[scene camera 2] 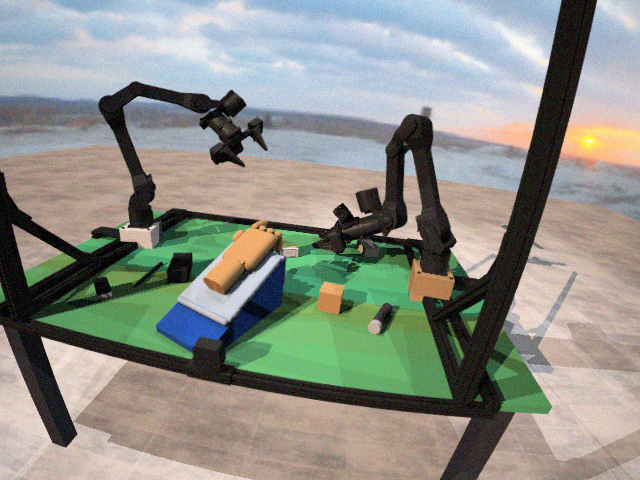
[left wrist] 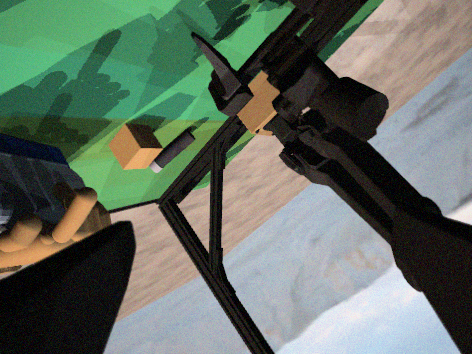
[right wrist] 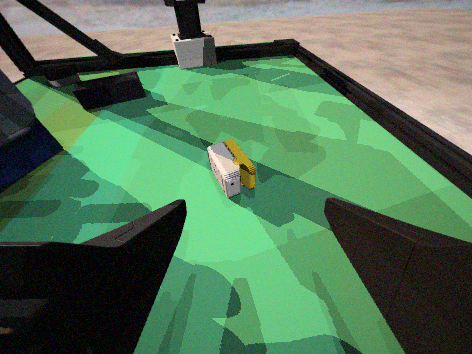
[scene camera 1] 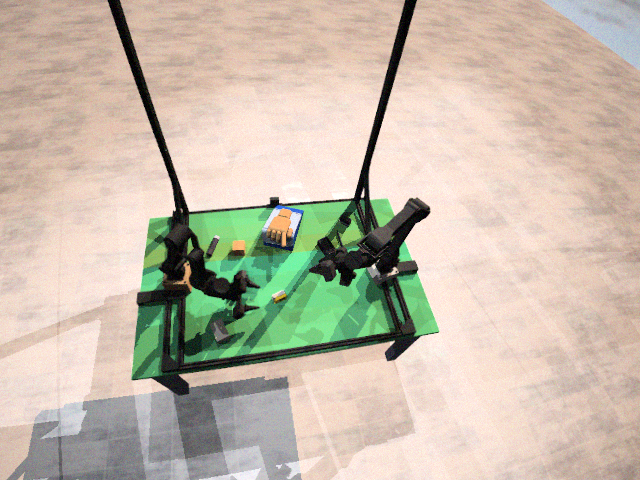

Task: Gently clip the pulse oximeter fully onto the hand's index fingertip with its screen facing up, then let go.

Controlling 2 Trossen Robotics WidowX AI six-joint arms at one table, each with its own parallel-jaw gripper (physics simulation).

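Frame: origin at the left arm's base, x back, y up, z left, level; millimetres.
Seen in the pictures: left gripper, fingertip midpoint: point(scene camera 2: 256, 158) point(left wrist: 264, 227) point(scene camera 1: 314, 266); right gripper, fingertip midpoint: point(scene camera 2: 315, 241) point(left wrist: 218, 0) point(right wrist: 255, 205) point(scene camera 1: 259, 297); left arm's base, origin of the base link: point(scene camera 2: 141, 224) point(right wrist: 191, 36) point(scene camera 1: 383, 266); right arm's base, origin of the base link: point(scene camera 2: 433, 269) point(left wrist: 280, 118) point(scene camera 1: 176, 273).
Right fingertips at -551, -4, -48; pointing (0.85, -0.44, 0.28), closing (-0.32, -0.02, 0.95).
Observation:
Pixels of each thing's top centre, then the offset from my right fingertips to it, as dx, dy, dz. "*": a spot on its surface instead.
- yellow pulse oximeter, middle of its top: point(right wrist: 229, 154) point(scene camera 2: 289, 245) point(scene camera 1: 279, 295) +79, -24, +7
- white support, surface spot: point(scene camera 2: 199, 330) * +253, -25, -421
- orange cube, middle of its top: point(left wrist: 143, 158) point(scene camera 2: 332, 288) point(scene camera 1: 238, 245) -13, -5, -276
- dark cylinder, middle of its top: point(left wrist: 175, 157) point(scene camera 2: 382, 312) point(scene camera 1: 212, 244) -120, -28, -336
- grey block, middle of its top: point(scene camera 2: 368, 243) point(scene camera 1: 219, 329) -185, -25, +65
- black box, middle of its top: point(right wrist: 107, 80) point(scene camera 2: 180, 261) point(scene camera 1: 328, 246) +368, -20, -144
The white and yellow pulse oximeter point(scene camera 1: 279, 296) point(scene camera 2: 290, 251) point(right wrist: 223, 169) lies on its side on the green table, apart from the hand. The tan hand point(scene camera 1: 280, 225) point(scene camera 2: 248, 253) rests on a sloped support, its fingers toward the table's middle; its fingers also show in the left wrist view point(left wrist: 75, 215). My right gripper point(scene camera 1: 257, 297) point(right wrist: 255, 205) is open and empty, low over the table, with the oximeter ahead of its fingertips and between them in the right wrist view. My left gripper point(scene camera 2: 254, 157) is open and empty, high above the table. The oximeter's screen cannot be made out.
The blue and white support point(scene camera 2: 199, 330) carries the hand. An orange cube point(scene camera 1: 238, 247) point(scene camera 2: 330, 298) point(left wrist: 131, 149) and a dark cylinder point(scene camera 1: 212, 246) point(scene camera 2: 381, 317) point(left wrist: 175, 150) lie beside it. A grey block point(scene camera 1: 220, 331) lies near my right gripper. A black box point(scene camera 2: 179, 267) stands near the left arm.

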